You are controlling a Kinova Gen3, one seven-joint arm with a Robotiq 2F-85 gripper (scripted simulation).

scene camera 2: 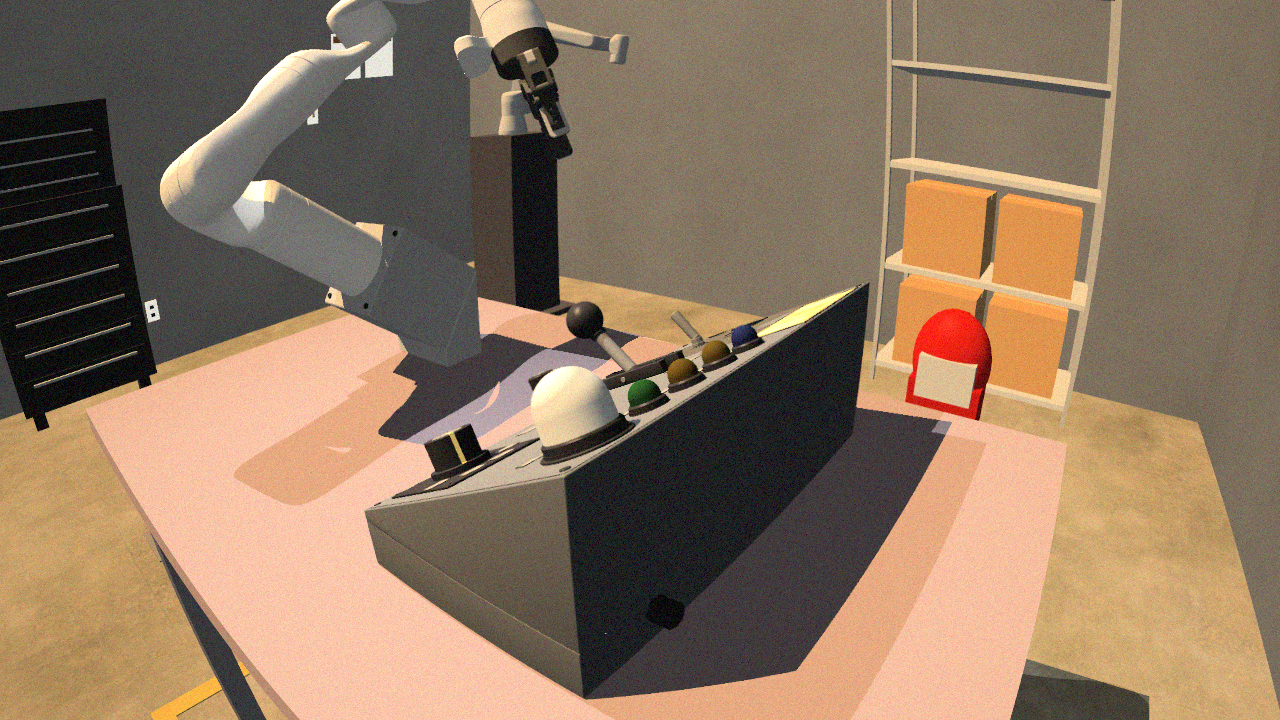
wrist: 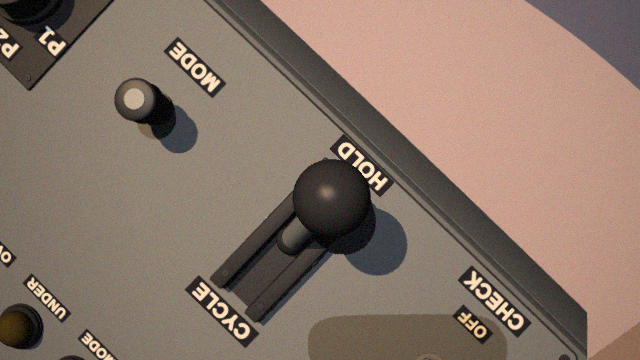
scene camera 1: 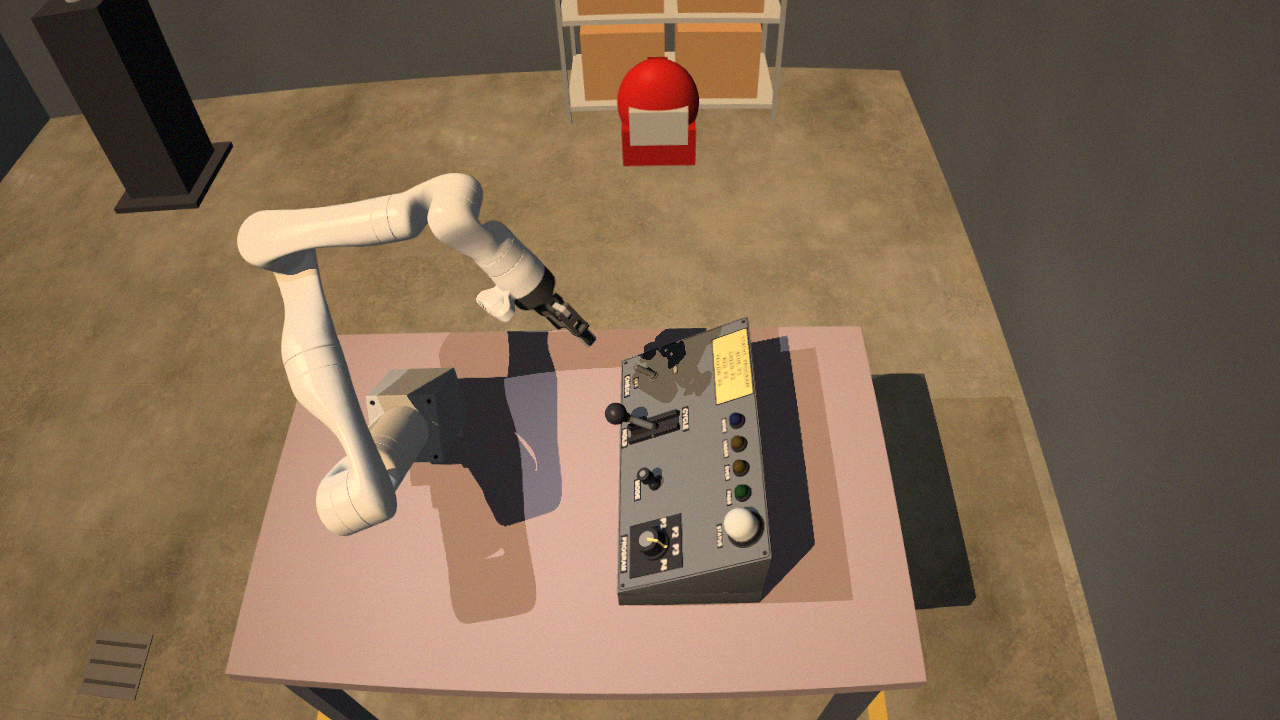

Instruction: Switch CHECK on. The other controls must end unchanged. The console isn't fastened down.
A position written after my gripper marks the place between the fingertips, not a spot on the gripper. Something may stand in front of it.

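Observation:
The grey console (scene camera 2: 653, 481) (wrist: 119, 227) (scene camera 1: 702, 393) is visible to me, as is my gripper (scene camera 2: 563, 146) (scene camera 1: 576, 333).

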